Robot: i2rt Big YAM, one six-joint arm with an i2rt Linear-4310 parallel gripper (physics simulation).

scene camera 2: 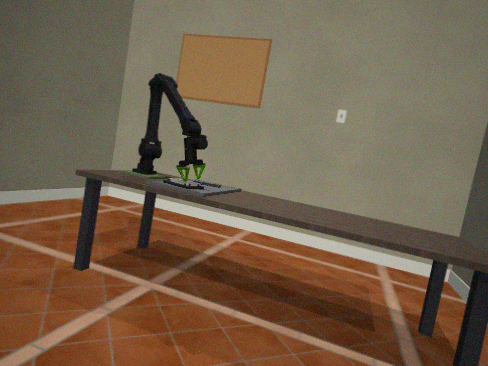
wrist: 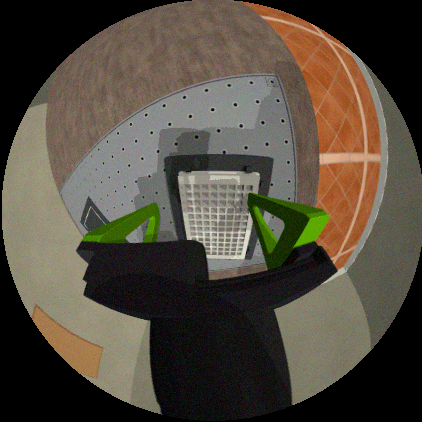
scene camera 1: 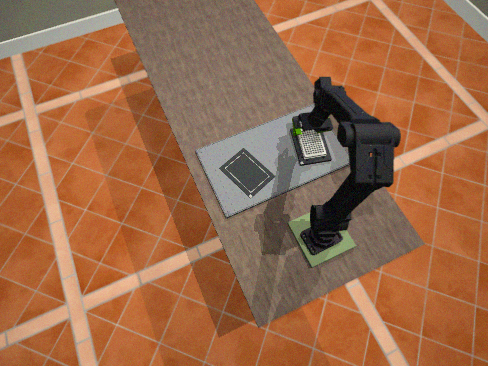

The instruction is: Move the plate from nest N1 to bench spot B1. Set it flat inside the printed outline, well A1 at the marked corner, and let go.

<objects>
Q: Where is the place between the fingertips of my gripper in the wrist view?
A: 202, 202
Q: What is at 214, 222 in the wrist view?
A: A white well plate.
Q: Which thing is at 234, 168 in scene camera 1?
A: A dark outlined square.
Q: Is my gripper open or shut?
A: Open.
</objects>
